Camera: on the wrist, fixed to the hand. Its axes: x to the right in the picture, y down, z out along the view.
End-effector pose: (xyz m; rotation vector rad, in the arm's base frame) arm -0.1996 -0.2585 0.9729 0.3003 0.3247 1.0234
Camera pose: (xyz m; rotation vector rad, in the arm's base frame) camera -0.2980 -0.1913 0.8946 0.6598 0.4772 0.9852
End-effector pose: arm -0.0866 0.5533 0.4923 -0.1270 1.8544 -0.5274
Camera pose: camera -0.1882 0.6511 0.4710 0.1401 1.6890 -0.8296
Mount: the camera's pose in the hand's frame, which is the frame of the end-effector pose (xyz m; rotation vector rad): 0.0206 0.0789 -0.1170 0.3706 -0.0376 0.0324
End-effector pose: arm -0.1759 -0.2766 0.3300 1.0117 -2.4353 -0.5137
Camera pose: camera -0.1708 -0.2586 0.4714 1.1100 -2.6346 -0.0681
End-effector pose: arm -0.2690 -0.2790 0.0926 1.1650 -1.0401 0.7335
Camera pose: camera -0.3006 -0.1464 0.1346 1.4854 -0.9805 0.9606
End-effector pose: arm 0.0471 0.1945 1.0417 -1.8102 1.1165 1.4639
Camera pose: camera 0.0395 0.0530 1.0579 -1.5074 1.3048 1.2070
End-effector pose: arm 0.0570 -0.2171 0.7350 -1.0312 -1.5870 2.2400
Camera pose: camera 0.1344 -0.1504 0.6355 -0.9189 -1.1100 2.4603
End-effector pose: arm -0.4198 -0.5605 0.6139 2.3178 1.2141 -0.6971
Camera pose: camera -0.3163 -0.5211 0.7037 2.5982 1.1028 -1.0228
